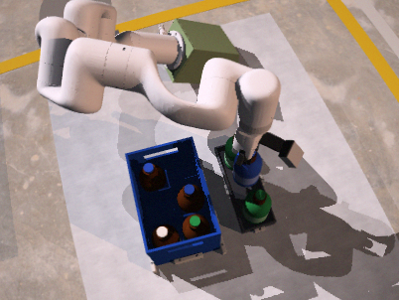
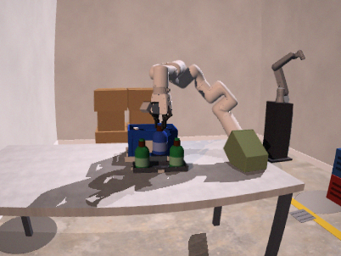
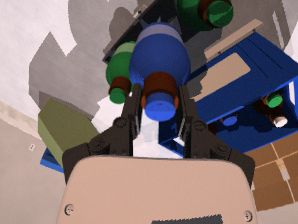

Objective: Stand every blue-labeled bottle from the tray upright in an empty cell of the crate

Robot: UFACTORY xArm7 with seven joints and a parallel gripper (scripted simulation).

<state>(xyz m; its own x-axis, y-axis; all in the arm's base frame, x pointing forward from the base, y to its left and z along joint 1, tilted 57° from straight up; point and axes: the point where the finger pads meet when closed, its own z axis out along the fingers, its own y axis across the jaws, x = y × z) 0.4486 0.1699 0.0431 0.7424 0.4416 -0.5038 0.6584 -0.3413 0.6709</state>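
Now: the blue-labeled bottle 70 mm below my hand. Also, from my hand: black tray: 220 mm below; then blue crate: 210 mm to the right, 150 mm below, 10 mm ahead.
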